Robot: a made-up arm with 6 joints. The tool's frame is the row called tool.
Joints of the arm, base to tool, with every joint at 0 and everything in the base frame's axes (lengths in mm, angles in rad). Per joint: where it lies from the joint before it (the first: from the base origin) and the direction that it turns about. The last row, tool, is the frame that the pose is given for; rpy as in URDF.
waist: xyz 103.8 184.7 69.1 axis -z
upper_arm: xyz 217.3 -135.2 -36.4 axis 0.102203 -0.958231 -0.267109
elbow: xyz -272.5 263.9 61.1 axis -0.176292 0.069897 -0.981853
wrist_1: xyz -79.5 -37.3 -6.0 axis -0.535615 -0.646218 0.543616
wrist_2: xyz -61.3 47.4 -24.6 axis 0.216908 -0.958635 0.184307
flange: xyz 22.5 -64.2 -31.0 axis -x
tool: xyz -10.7 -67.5 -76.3 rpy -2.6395 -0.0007 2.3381
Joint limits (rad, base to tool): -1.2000..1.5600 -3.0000..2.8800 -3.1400..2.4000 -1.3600..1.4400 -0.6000..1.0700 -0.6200..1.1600
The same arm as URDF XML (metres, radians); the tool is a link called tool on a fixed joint. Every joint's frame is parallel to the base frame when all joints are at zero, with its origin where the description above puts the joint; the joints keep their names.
<robot name="arm">
<joint name="waist" type="revolute"><parent link="base"/><child link="link1"/><origin xyz="0.1038 0.1847 0.0691" rpy="0 0 0"/><axis xyz="0 0 -1"/><limit lower="-1.2" upper="1.56"/></joint>
<joint name="upper_arm" type="revolute"><parent link="link1"/><child link="link2"/><origin xyz="0.2173 -0.1352 -0.0364" rpy="0 0 0"/><axis xyz="0.102203 -0.958231 -0.267109"/><limit lower="-3" upper="2.88"/></joint>
<joint name="elbow" type="revolute"><parent link="link2"/><child link="link3"/><origin xyz="-0.2725 0.2639 0.0611" rpy="0 0 0"/><axis xyz="-0.176292 0.069897 -0.981853"/><limit lower="-3.14" upper="2.4"/></joint>
<joint name="wrist_1" type="revolute"><parent link="link3"/><child link="link4"/><origin xyz="-0.0795 -0.0373 -0.006" rpy="0 0 0"/><axis xyz="-0.535615 -0.646218 0.543616"/><limit lower="-1.36" upper="1.44"/></joint>
<joint name="wrist_2" type="revolute"><parent link="link4"/><child link="link5"/><origin xyz="-0.0613 0.0474 -0.0246" rpy="0 0 0"/><axis xyz="0.216908 -0.958635 0.184307"/><limit lower="-0.6" upper="1.07"/></joint>
<joint name="flange" type="revolute"><parent link="link5"/><child link="link6"/><origin xyz="0.0225 -0.0642 -0.031" rpy="0 0 0"/><axis xyz="-1 0 0"/><limit lower="-0.62" upper="1.16"/></joint>
<joint name="tool_fixed" type="fixed"><parent link="link6"/><child link="tool"/><origin xyz="-0.0107 -0.0675 -0.0763" rpy="-2.6395 -0.0007 2.3381"/></joint>
<link name="base"/>
<link name="link1"/>
<link name="link2"/>
<link name="link3"/>
<link name="link4"/>
<link name="link5"/>
<link name="link6"/>
<link name="tool"/>
</robot>

